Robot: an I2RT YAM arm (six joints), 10 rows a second.
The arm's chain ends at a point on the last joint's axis. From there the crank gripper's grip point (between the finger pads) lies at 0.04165 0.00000 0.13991 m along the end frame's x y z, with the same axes.
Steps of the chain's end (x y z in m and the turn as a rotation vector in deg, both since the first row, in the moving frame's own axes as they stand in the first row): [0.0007 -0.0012 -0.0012 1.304 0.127 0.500]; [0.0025 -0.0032 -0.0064 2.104 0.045 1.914]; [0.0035 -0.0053 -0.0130 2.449 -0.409 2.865]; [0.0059 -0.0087 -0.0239 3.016 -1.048 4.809]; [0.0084 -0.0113 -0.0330 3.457 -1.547 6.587]
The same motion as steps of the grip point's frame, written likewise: [0.0010 -0.0040 -0.0013 1.304 0.127 0.500]; [0.0027 -0.0069 -0.0065 2.104 0.045 1.914]; [0.0026 -0.0092 -0.0128 2.449 -0.409 2.865]; [0.0035 -0.0127 -0.0233 3.016 -1.048 4.809]; [0.0048 -0.0152 -0.0320 3.457 -1.547 6.587]
